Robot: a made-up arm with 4 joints.
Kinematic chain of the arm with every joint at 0, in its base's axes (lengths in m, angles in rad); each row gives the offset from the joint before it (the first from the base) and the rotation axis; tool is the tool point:
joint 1: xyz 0 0 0.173 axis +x
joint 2: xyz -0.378 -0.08 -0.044 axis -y
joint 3: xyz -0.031 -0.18 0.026 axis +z
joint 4: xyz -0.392 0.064 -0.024 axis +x
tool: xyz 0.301 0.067 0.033
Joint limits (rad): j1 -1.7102..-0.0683 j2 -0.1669..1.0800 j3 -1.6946..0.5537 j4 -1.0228..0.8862
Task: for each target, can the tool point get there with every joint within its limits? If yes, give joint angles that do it. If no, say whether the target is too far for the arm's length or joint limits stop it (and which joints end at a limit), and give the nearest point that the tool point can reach.
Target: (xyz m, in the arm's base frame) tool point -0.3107 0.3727 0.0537
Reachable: no: joint limits stop it (at a limit: joint 1, joint 2) | nearest point -0.3553 0.0788 0.3272 | short by 0.404 m
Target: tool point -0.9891 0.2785 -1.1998
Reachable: no: too far | nearest point -0.4609 -0.2036 -0.0187 | short by 1.381 m
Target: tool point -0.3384 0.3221 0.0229
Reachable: no: joint limits stop it (at a limit: joint 1, joint 2) | nearest point -0.3623 0.0666 0.3145 | short by 0.388 m
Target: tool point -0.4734 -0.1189 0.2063
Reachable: yes | joints -0.4360 0.3640 -0.3236 0.3573
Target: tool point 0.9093 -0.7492 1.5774
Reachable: no: too far | nearest point -0.2664 -0.0953 0.3516 | short by 1.820 m
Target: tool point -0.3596 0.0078 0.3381
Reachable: yes | joints -1.3073 0.9159 -1.4756 0.1235
